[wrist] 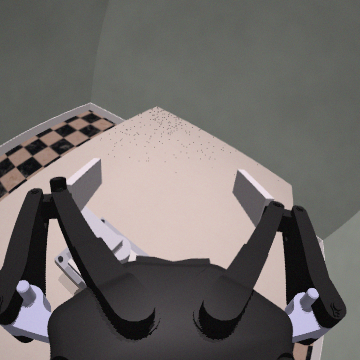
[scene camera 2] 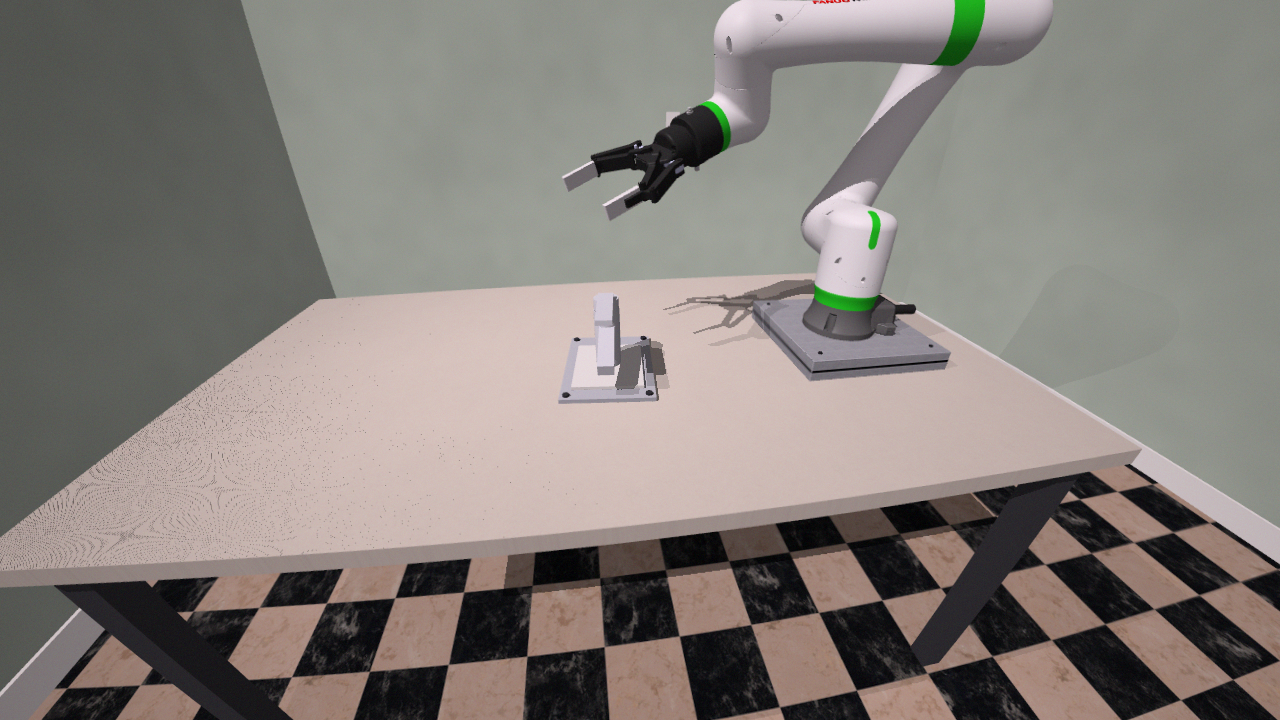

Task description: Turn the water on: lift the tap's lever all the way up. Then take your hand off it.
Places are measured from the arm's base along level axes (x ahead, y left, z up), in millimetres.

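Where they show: gripper, fingertip midpoint: (wrist: 168, 175) (scene camera 2: 584, 197); arm's base at its link origin: (scene camera 2: 837, 325).
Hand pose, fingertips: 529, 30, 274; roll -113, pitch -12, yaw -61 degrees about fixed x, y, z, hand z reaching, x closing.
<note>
Each offset is from my fingertips to the top centre of the thing, as dx, dy, dz. "pt": to the spot under its first point. Level surfaces: height alone.
The pale grey tap @[pt -26, +108, -230] (scene camera 2: 606, 347) (wrist: 104, 233) stands on a square base plate @[-29, +29, -305] (scene camera 2: 606, 399) with dark bolts at its corners, near the middle of the table. Its lever cannot be told clearly from the body in either view. In the wrist view the tap shows at lower left, partly hidden behind a finger and the gripper's housing. My gripper (scene camera 2: 588, 197) (wrist: 168, 175) is open, with nothing between its fingers. It hangs high above the tabletop, well above the tap and apart from it, its fingers pointing down and to the left in the scene view.
The pale table @[dz -317] (scene camera 2: 429, 465) (wrist: 175, 215) carries the tap and the arm's grey mounting plate (scene camera 2: 859, 358), which stands to the right of the tap. The arm's shadow falls on the table between them. Walls rise behind and at the left, and a checkered floor (scene camera 2: 492, 622) lies below.
</note>
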